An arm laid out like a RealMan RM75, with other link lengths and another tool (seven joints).
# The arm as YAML. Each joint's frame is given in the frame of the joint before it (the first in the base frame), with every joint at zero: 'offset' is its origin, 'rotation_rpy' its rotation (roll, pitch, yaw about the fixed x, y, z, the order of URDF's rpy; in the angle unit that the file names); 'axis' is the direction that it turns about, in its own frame. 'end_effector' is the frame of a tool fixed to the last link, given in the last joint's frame.
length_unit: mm
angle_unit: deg
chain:
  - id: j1
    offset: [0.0, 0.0, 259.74]
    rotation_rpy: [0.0, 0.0, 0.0]
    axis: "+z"
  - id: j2
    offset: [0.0, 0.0, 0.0]
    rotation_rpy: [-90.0, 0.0, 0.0]
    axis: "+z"
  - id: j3
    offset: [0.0, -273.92, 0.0]
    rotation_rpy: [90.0, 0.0, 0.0]
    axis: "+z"
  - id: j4
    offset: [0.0, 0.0, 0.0]
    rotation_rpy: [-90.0, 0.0, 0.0]
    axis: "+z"
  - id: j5
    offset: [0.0, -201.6, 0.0]
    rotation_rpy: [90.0, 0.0, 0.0]
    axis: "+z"
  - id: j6
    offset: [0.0, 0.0, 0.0]
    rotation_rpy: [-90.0, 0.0, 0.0]
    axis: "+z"
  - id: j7
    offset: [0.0, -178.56, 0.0]
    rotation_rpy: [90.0, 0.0, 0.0]
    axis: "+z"
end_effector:
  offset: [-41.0, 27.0, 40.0]
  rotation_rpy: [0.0, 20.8, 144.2]
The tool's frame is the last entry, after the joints.
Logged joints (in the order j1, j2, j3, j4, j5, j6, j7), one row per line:
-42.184 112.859 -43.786 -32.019 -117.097 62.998 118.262
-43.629 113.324 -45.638 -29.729 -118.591 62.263 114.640
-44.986 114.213 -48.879 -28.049 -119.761 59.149 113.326
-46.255 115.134 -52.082 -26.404 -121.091 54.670 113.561
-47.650 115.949 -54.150 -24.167 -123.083 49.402 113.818
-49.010 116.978 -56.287 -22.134 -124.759 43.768 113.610
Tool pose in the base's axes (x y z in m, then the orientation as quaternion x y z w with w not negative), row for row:
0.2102 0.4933 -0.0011 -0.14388 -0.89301 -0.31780 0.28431
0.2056 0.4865 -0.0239 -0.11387 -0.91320 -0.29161 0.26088
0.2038 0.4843 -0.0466 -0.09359 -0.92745 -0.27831 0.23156
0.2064 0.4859 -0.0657 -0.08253 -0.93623 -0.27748 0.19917
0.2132 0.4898 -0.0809 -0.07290 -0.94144 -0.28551 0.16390
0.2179 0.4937 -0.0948 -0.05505 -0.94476 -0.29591 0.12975
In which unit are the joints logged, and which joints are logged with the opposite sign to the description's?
The joints are logged in degrees. Opposite sign: j1, j6.
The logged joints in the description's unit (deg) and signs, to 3 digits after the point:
42.184 112.859 -43.786 -32.019 -117.097 -62.998 118.262
43.629 113.324 -45.638 -29.729 -118.591 -62.263 114.640
44.986 114.213 -48.879 -28.049 -119.761 -59.149 113.326
46.255 115.134 -52.082 -26.404 -121.091 -54.670 113.561
47.650 115.949 -54.150 -24.167 -123.083 -49.402 113.818
49.010 116.978 -56.287 -22.134 -124.759 -43.768 113.610

